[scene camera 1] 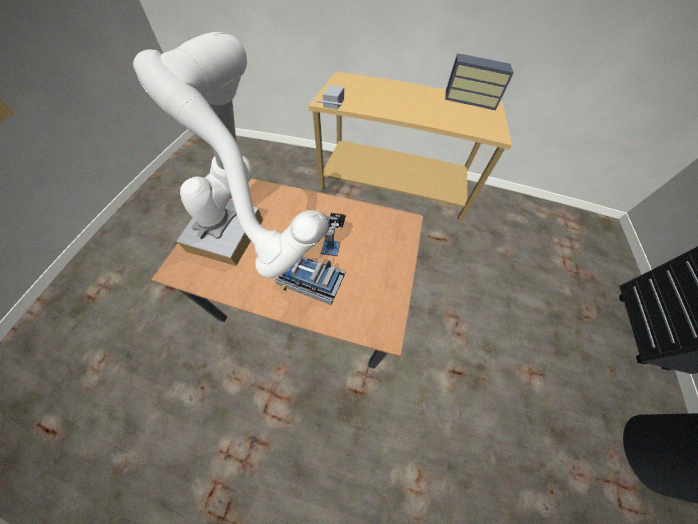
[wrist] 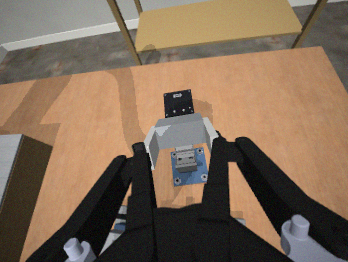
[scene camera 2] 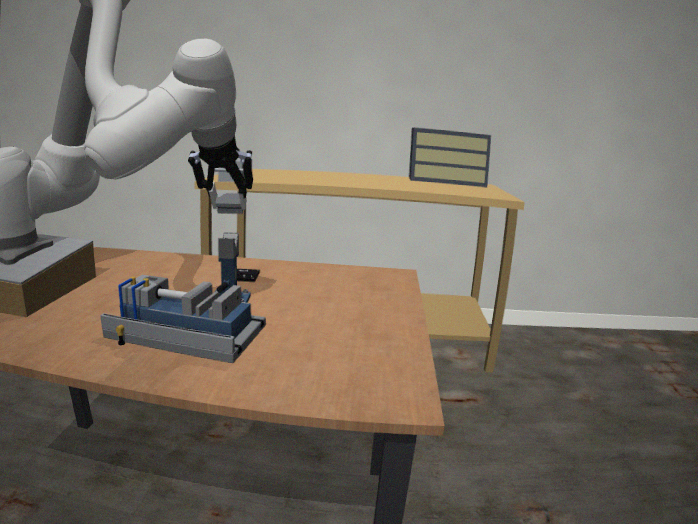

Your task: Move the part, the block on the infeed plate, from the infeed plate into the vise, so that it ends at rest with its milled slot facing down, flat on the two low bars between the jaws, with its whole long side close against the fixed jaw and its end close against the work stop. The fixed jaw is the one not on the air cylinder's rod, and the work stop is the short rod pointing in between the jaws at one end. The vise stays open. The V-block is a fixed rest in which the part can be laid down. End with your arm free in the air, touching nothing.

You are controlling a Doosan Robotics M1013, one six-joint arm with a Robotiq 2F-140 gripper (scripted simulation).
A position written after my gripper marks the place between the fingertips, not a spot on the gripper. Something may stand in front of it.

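Observation:
My gripper [scene camera 2: 230, 204] is there to be seen, and the wrist view has my gripper [wrist: 180, 131] as well. There's also a part [wrist: 184, 130].

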